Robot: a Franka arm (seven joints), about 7 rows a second.
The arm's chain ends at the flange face. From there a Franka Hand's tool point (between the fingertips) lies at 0.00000 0.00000 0.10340 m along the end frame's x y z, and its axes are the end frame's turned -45 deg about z.
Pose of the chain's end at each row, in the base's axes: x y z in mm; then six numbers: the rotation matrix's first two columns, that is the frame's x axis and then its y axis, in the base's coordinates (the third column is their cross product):
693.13 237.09 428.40 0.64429 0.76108 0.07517 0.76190 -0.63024 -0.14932
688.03 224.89 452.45 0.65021 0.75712 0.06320 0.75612 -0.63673 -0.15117
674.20 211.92 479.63 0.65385 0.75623 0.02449 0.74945 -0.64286 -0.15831
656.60 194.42 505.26 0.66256 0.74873 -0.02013 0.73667 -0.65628 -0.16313
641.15 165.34 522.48 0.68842 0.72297 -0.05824 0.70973 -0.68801 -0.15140
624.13 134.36 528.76 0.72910 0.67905 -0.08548 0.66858 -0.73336 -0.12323
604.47 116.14 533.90 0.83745 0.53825 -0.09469 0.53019 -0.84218 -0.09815
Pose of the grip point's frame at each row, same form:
686.28 252.96 326.46 -0.08316 0.98381 0.15874 0.99433 0.09252 -0.05243
680.36 239.99 350.45 -0.07489 0.98560 0.15158 0.99443 0.08513 -0.06220
663.45 224.52 377.56 -0.06760 0.98931 0.12926 0.99228 0.08016 -0.09463
642.60 204.06 403.27 -0.05240 0.99349 0.10112 0.98941 0.06537 -0.12958
625.69 171.84 420.45 -0.01507 0.99771 0.06587 0.98864 0.02472 -0.14824
609.00 137.74 426.53 0.04279 0.99872 0.02669 0.98831 -0.03840 -0.14758
590.76 119.45 431.47 0.21727 0.97611 0.00245 0.96707 -0.21491 -0.13636

